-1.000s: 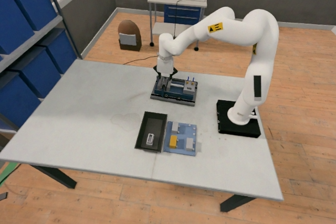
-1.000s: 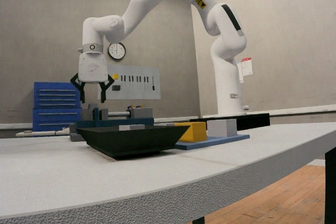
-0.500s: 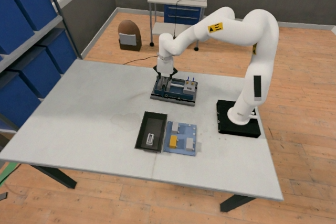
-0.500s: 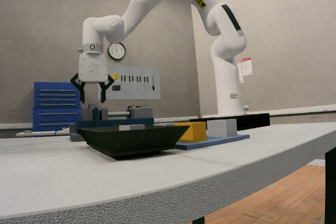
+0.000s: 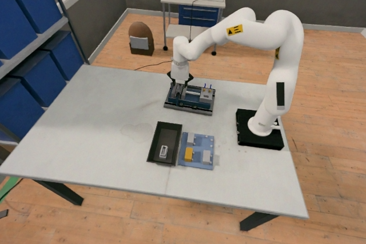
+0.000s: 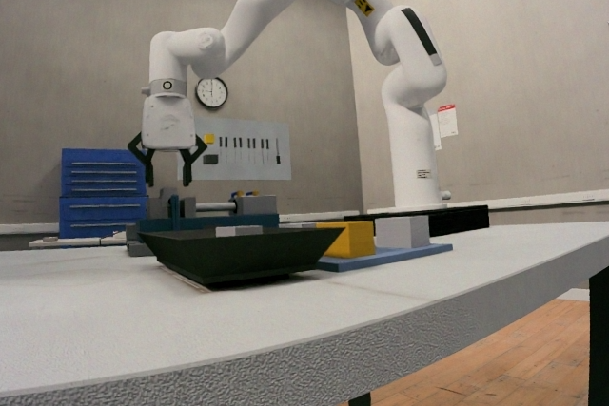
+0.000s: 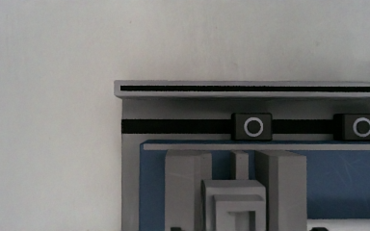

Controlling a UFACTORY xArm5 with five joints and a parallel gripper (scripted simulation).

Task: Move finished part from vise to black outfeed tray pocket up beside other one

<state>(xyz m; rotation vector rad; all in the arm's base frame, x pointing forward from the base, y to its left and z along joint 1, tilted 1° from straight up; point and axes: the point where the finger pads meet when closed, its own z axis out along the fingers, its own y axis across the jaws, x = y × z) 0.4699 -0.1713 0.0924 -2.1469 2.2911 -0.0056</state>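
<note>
My gripper is now 100 mm above the blue vise, 70 mm past it and 10 mm to the right of it. Also, from my hand: blue fixture plate (340 mm to the left, 140 mm behind, 130 mm below); then yellow block (390 mm to the left, 110 mm below, 100 mm behind).
</note>
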